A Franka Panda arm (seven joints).
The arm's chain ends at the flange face. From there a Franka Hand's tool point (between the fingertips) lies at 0.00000 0.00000 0.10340 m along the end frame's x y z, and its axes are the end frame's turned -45 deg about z.
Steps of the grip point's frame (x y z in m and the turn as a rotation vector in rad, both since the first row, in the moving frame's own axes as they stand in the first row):
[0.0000 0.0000 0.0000 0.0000 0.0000 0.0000]
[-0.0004 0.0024 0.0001 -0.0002 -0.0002 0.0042]
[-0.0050 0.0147 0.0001 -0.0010 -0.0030 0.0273]
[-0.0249 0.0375 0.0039 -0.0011 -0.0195 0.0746]
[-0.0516 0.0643 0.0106 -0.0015 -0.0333 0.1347]
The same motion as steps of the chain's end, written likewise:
[0.0000 0.0000 0.0000 0.0000 0.0000 0.0000]
[0.0014 0.0020 0.0001 -0.0003 0.0000 0.0042]
[0.0070 0.0136 0.0001 -0.0028 -0.0014 0.0273]
[0.0103 0.0427 0.0039 -0.0146 -0.0130 0.0746]
[0.0115 0.0796 0.0107 -0.0246 -0.0225 0.1347]

